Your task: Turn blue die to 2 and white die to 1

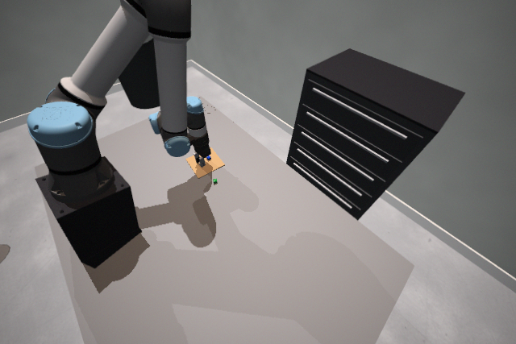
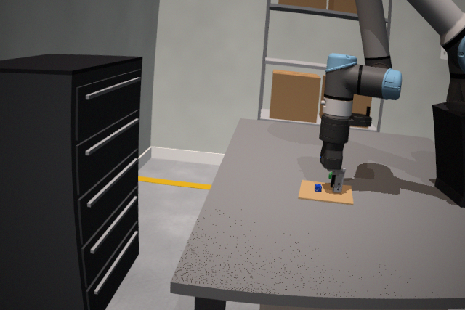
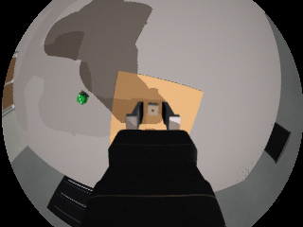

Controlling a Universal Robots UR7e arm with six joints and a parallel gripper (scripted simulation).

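The white die is 20 mm below my hand. From my hand the other things lie so: orange mat 30 mm below, 20 mm ahead, 10 mm to the left; green die 120 mm to the right, 20 mm below, 20 mm ahead; blue die 50 mm ahead, 20 mm to the left, 20 mm below.
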